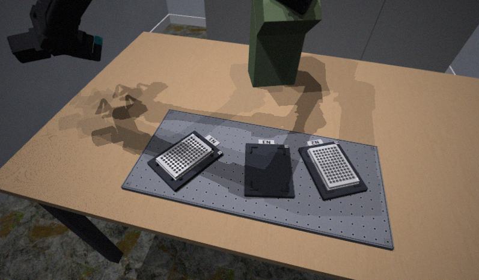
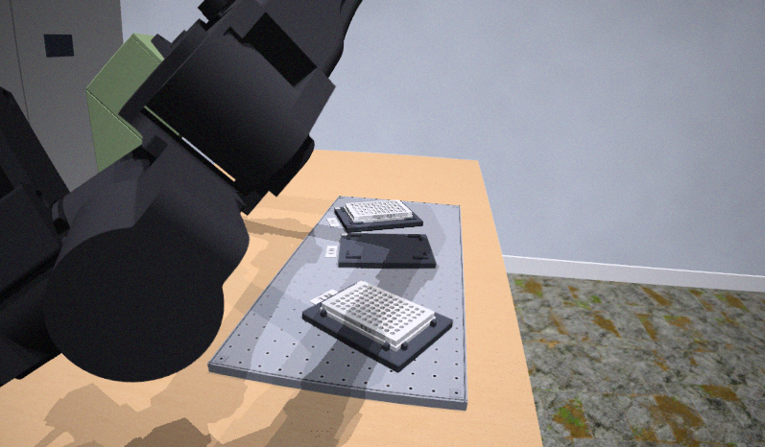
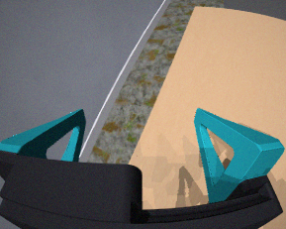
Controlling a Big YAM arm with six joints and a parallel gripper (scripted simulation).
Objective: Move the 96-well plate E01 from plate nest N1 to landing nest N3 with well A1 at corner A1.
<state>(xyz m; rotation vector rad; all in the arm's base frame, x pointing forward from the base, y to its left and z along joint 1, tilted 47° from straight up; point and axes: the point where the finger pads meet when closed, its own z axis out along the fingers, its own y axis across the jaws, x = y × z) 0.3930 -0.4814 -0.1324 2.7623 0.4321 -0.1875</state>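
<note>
My hand is 440 mm to the right of the plate E01, 160 mm above it and 40 mm short of it. Also, from my hand: nest N1: 440 mm to the left, 170 mm below, 40 mm ahead; N1 label: 460 mm to the left, 180 mm below, 60 mm behind; landing nest N3: 640 mm to the left, 170 mm below, 60 mm behind.
</note>
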